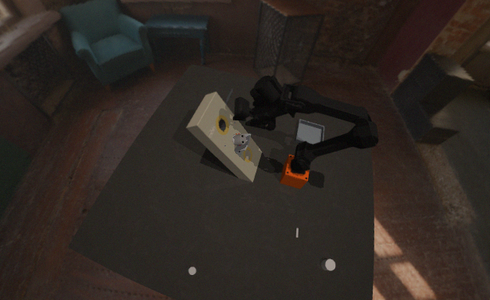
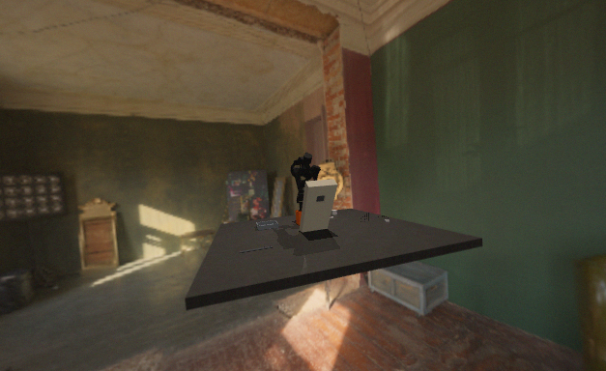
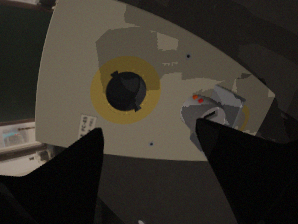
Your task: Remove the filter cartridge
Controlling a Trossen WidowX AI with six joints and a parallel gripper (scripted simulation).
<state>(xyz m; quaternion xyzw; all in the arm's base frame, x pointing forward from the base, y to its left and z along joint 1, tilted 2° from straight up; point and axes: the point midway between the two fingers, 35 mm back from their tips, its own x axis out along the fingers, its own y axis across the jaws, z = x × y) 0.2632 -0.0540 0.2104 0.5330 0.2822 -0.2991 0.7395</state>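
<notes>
Now: gripper tip 10 mm past the round filter cartridge and 110 mm above it. Also, from my gripper tip: tray (390 mm behind, 210 mm to the right, 290 mm below); then grey bracket (20 mm behind, 10 mm to the left, 150 mm below); then beige service panel (40 mm ahead, 130 mm below).
</notes>
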